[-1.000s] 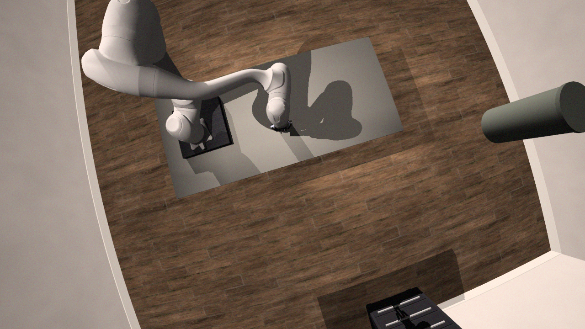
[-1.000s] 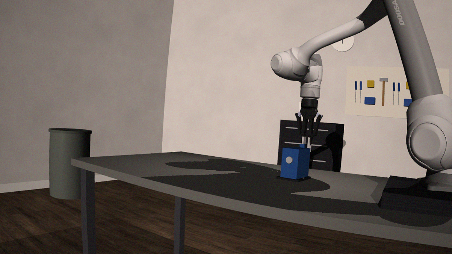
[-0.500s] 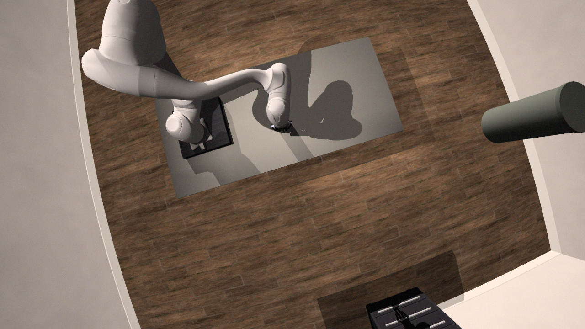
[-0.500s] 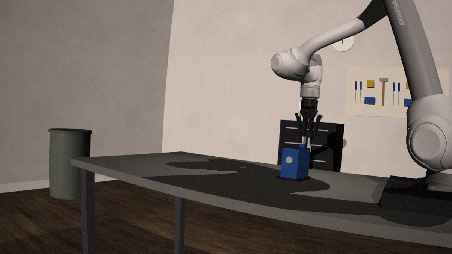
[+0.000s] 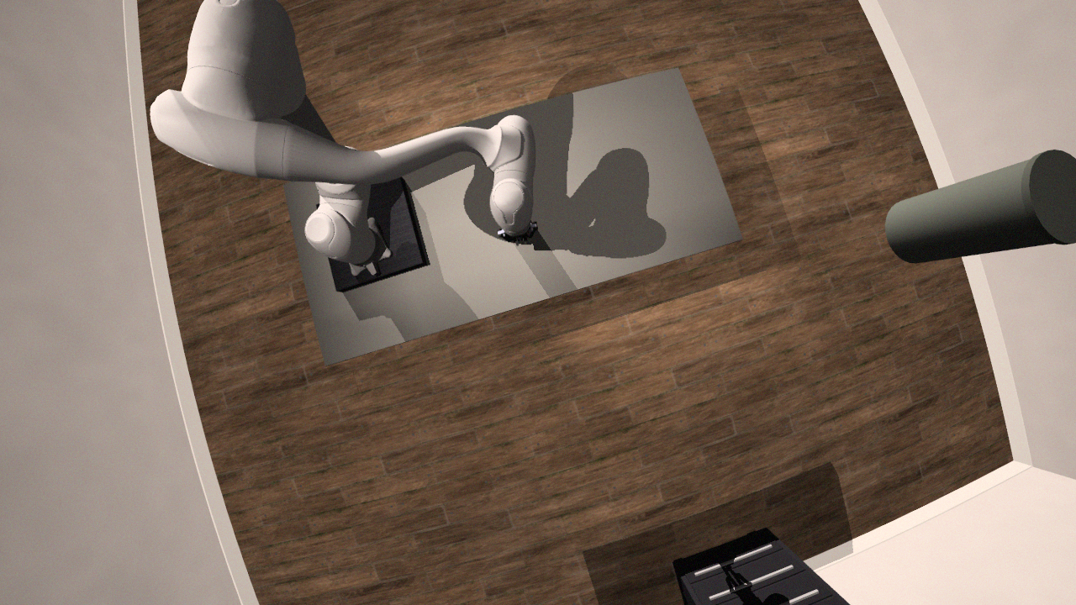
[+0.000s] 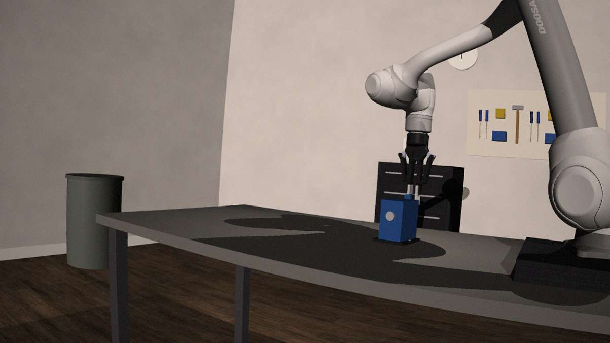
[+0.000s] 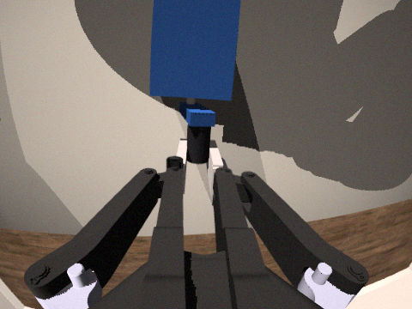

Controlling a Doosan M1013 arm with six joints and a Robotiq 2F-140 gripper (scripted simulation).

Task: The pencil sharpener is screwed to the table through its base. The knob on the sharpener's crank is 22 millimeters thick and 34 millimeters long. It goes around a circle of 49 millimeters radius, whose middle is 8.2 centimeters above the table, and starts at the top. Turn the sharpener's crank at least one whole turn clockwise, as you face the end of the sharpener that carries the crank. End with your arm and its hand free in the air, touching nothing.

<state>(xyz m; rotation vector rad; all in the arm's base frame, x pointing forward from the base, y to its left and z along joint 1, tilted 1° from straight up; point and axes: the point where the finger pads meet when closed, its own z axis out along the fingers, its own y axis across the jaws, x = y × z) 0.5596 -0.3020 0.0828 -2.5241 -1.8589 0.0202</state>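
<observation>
Right now the crank is 1 cm ahead of my hand, 2 cm to the left of it and 2 cm below it.
</observation>
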